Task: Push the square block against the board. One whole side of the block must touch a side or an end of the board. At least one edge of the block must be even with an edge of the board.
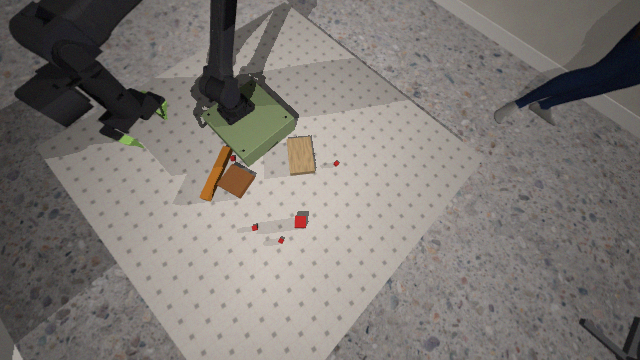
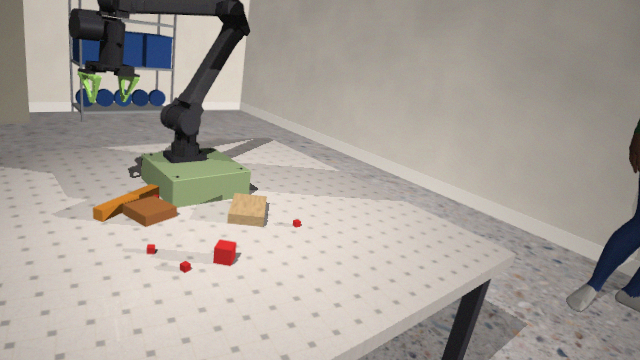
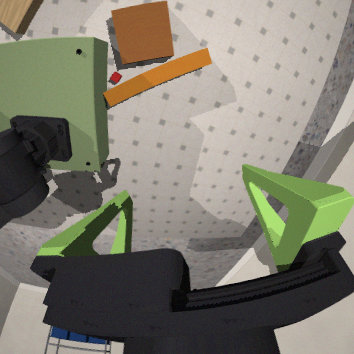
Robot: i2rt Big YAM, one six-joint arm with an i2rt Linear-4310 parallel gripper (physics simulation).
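Frame: origin at the arm's base, x ahead, y left, z up, level; millimetres.
Where they show: gripper, between the fingertips: [image 1: 154,132] [image 2: 108,102] [image 3: 183,183]; arm's base, origin of its link: [image 1: 236,110] [image 2: 184,157] [image 3: 42,136].
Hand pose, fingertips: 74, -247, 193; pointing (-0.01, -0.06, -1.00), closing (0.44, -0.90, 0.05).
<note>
Things, the pixels of their top centre, and the offset from my fingertips, as dx, dy, dz.
- square block, centre of its top: [image 3: 142,31] [image 2: 150,205] [image 1: 235,179] +132, +72, -250
- small red cube, centre of its top: [image 3: 114,77] [image 1: 232,157] +42, +117, -264
- light wooden block, centre of its top: [image 2: 248,204] [image 1: 300,154] +213, +328, -250
- larger red cube, centre of its top: [image 2: 225,244] [image 1: 300,221] +417, +153, -240
The square block [image 1: 236,181] [image 2: 150,210] [image 3: 142,32] is brown and lies flat beside the board [image 1: 216,174] [image 2: 125,201] [image 3: 170,70], a long orange bar. One block corner is at or very near the board's long side; contact is hard to tell. The facing block side is turned at a slight angle, so a wedge-shaped gap widens toward the green base. The block's edges are not even with the board's ends. My gripper [image 1: 155,132] [image 2: 108,102] [image 3: 183,183] is open and empty, raised well away from both, on the board's far side from the block.
A small red cube [image 1: 233,158] [image 3: 115,77] lies between the board's end and the green base [image 1: 250,132] [image 2: 215,185] [image 3: 55,75]. A light wooden block [image 1: 301,156] [image 2: 247,209] lies beyond the brown block. A larger red cube [image 1: 300,221] [image 2: 225,252] and several small ones lie farther out.
</note>
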